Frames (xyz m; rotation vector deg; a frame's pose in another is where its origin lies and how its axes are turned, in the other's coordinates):
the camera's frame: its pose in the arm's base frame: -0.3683 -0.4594 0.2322 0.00 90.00 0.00
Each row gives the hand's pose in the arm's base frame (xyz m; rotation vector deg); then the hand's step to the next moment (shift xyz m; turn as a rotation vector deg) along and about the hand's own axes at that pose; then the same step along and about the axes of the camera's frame.
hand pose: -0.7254 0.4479 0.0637 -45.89 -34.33 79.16
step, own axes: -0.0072 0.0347 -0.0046 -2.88 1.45 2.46
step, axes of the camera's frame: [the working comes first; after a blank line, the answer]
step, axes of the arm's base frame: -0.0186 -0.0076 -0.0296 -3.14 -2.49 0.60

0.0296 -0.0076 -0.0186 -0.60 -2.49 -3.14
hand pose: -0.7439 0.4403 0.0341 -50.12 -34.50 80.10
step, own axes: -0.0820 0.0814 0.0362 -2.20 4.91 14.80
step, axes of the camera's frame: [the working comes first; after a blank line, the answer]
step, axes of the arm's base frame: -0.0855 -0.0784 -0.0348 -15.03 0.08 4.69

0.0348 -0.0784 -0.0855 -4.69 0.08 -15.03
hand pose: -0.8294 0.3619 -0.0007 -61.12 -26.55 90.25
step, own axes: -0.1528 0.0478 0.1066 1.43 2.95 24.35
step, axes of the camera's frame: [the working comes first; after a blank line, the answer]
step, axes of the arm's base frame: -0.1196 -0.1295 0.0769 -21.67 6.33 9.70

-0.0769 -0.1295 -0.1196 -9.70 6.33 -21.67
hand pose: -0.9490 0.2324 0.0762 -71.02 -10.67 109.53
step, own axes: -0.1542 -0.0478 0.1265 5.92 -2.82 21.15
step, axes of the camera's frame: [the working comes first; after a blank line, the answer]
step, axes of the arm's base frame: -0.0500 -0.0403 0.1948 -16.61 12.26 8.01

-0.1948 -0.0403 -0.0500 -8.01 12.26 -16.61
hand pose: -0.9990 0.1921 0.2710 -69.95 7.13 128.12
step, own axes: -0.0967 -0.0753 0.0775 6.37 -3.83 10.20
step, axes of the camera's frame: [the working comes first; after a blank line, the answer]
step, axes of the arm's base frame: 0.0223 0.0458 0.1357 -8.14 9.52 1.53

-0.1357 0.0458 0.0223 -1.53 9.52 -8.14
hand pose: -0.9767 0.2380 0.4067 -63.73 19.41 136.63
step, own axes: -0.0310 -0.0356 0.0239 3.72 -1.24 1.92
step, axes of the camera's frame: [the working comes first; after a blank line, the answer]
step, axes of the arm's base frame: 0.0202 0.0303 0.0384 -2.65 3.04 -1.66

-0.0384 0.0303 0.0202 1.66 3.04 -2.65
